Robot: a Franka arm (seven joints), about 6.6 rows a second.
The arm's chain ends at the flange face. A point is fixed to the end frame.
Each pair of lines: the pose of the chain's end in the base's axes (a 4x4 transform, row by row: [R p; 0 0 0 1], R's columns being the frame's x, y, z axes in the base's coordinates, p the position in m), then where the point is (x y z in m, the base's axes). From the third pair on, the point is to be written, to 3 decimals.
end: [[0.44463 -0.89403 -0.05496 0.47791], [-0.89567 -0.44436 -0.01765 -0.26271], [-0.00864 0.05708 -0.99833 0.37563], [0 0 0 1]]
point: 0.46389 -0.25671 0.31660
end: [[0.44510 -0.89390 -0.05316 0.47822], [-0.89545 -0.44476 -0.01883 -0.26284], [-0.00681 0.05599 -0.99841 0.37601], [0 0 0 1]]
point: 0.46430 -0.25691 0.31694
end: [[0.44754 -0.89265 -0.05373 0.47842], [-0.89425 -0.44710 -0.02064 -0.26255], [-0.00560 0.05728 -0.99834 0.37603], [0 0 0 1]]
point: 0.464 -0.257 0.317
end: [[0.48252 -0.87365 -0.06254 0.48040], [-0.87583 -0.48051 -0.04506 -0.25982], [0.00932 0.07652 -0.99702 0.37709], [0 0 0 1]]
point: 0.466 -0.256 0.318
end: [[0.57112 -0.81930 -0.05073 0.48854], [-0.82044 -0.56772 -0.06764 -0.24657], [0.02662 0.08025 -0.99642 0.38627], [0 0 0 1]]
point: 0.474 -0.245 0.327
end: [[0.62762 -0.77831 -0.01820 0.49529], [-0.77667 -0.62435 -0.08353 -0.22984], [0.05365 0.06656 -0.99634 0.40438], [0 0 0 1]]
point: 0.482 -0.230 0.345
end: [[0.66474 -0.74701 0.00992 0.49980], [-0.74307 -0.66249 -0.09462 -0.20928], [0.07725 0.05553 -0.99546 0.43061], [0 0 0 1]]
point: 0.488 -0.211 0.371
